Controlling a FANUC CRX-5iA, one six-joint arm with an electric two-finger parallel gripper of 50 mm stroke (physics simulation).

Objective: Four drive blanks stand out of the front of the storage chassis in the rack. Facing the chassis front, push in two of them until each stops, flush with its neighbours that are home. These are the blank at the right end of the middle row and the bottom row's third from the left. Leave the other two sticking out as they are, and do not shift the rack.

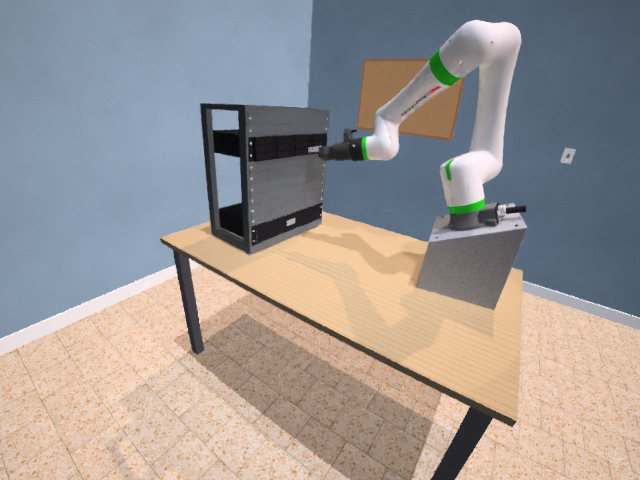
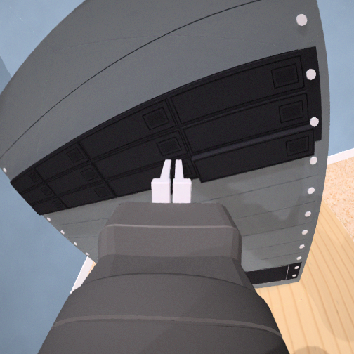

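The storage chassis sits high in the grey rack, with three rows of black blanks. My gripper is shut and empty, its fingertips at the chassis front near the bottom row's third blank from the left. The fingers partly hide that blank; I cannot tell whether they touch it. The right-end middle-row blank looks level with the one above it. The right-end bottom blank stands out, showing a ledge along its top. The middle row's third blank looks level with its neighbours.
Grey filler panels cover the rack front below the chassis. A black unit sits at the rack's bottom. The rack stands at the far end of the wooden table, opposite the arm's grey pedestal.
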